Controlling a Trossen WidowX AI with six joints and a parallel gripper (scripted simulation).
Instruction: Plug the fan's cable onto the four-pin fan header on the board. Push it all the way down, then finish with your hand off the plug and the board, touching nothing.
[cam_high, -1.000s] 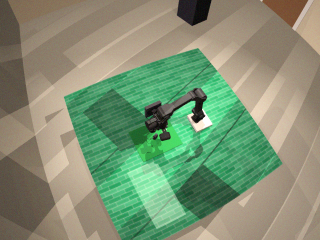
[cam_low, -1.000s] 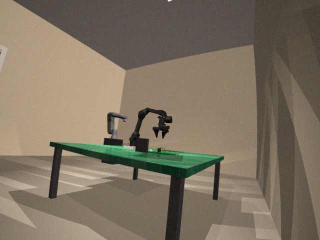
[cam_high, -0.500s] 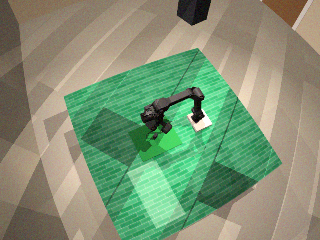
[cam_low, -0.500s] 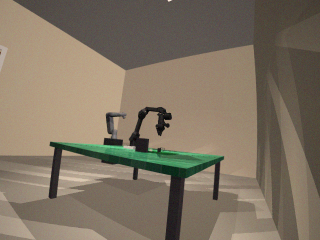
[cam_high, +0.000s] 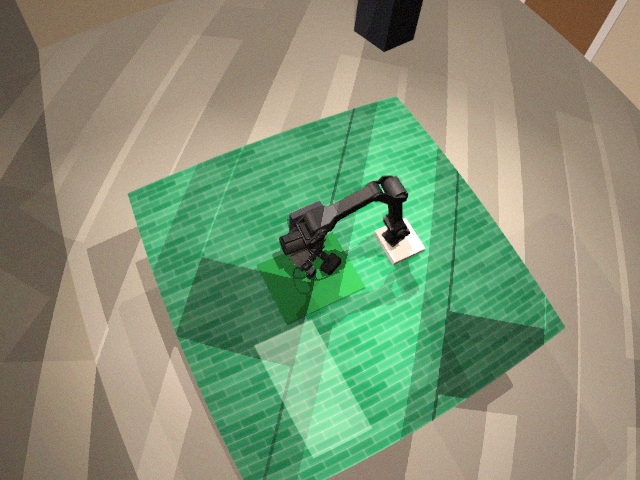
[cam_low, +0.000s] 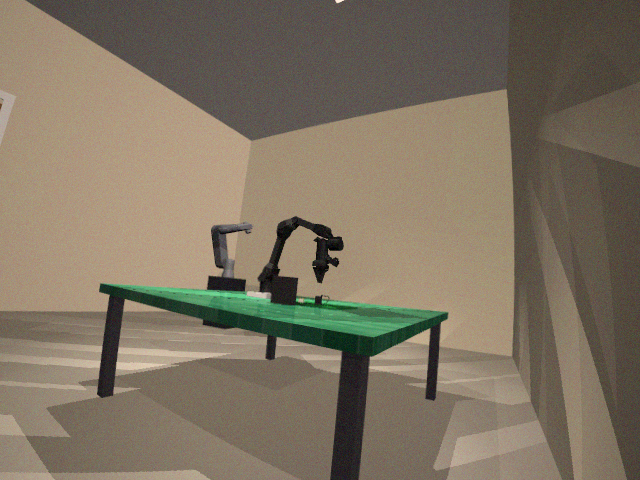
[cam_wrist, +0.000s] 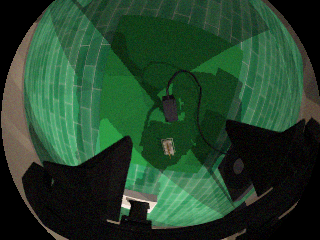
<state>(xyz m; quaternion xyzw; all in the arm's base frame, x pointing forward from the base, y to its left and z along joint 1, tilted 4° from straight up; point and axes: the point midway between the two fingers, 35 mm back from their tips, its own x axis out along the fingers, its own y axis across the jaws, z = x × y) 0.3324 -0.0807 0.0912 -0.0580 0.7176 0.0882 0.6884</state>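
My gripper tip is 8 cm above the dark fan plug. Round my gripper tip: green board (1 cm to the left, 12 cm below); then black fan (11 cm behind, 15 cm to the right, 5 cm below).
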